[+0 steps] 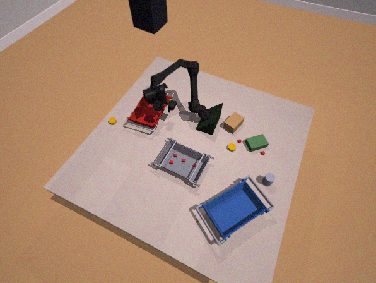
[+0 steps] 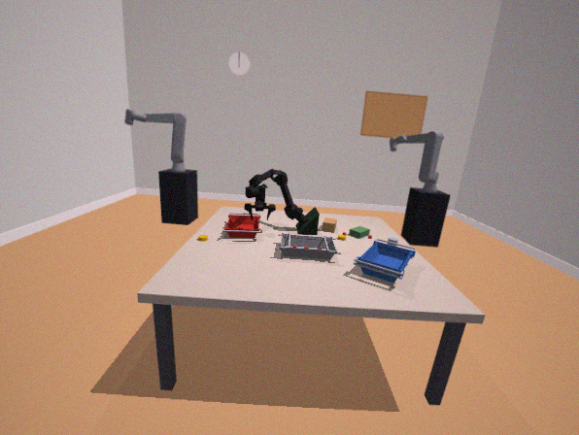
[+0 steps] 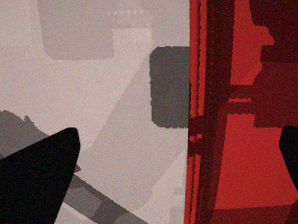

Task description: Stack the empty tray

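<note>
Right now the red tray is 100 mm to the right of my gripper tip, 30 mm below it and 10 mm ahead of it. Round my gripper tip: grey cylinder 790 mm to the left, 110 mm ahead, 40 mm below; then green block 640 mm to the left, 100 mm behind, 50 mm below; then tan box 450 mm to the left, 170 mm behind, 40 mm below.
</note>
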